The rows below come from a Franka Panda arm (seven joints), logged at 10 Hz.
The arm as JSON. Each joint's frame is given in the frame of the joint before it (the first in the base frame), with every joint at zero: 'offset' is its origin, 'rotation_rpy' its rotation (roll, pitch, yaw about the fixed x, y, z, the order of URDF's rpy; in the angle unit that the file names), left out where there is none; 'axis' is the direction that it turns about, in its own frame. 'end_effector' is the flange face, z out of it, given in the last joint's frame.
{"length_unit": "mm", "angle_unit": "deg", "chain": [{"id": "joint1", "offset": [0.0, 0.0, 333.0], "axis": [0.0, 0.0, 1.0]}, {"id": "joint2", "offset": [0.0, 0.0, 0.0], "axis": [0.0, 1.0, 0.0]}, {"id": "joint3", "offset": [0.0, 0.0, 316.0], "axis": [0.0, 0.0, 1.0]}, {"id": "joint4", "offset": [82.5, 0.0, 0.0], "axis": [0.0, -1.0, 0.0]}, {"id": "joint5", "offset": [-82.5, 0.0, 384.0], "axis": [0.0, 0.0, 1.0]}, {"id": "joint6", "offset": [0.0, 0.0, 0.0], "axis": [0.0, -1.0, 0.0]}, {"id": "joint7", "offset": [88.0, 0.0, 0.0], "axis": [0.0, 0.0, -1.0]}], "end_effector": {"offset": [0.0, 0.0, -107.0], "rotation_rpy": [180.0, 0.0, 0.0]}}
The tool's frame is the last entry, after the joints.
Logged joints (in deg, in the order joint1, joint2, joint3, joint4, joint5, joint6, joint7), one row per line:
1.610 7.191 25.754 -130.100 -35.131 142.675 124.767
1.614 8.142 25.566 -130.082 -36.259 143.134 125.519
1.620 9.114 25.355 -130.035 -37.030 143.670 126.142
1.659 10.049 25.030 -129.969 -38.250 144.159 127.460
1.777 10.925 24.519 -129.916 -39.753 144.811 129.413
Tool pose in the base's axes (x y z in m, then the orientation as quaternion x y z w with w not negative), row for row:
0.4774 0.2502 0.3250 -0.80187 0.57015 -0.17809 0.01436
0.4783 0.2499 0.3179 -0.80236 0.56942 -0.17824 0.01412
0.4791 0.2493 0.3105 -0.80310 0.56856 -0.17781 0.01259
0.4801 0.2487 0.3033 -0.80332 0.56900 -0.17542 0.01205
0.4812 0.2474 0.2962 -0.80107 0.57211 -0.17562 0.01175
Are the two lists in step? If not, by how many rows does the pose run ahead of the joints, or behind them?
The pose runs 1 row behind the joints: the pose in row i belongs to the joints in row i - 1.
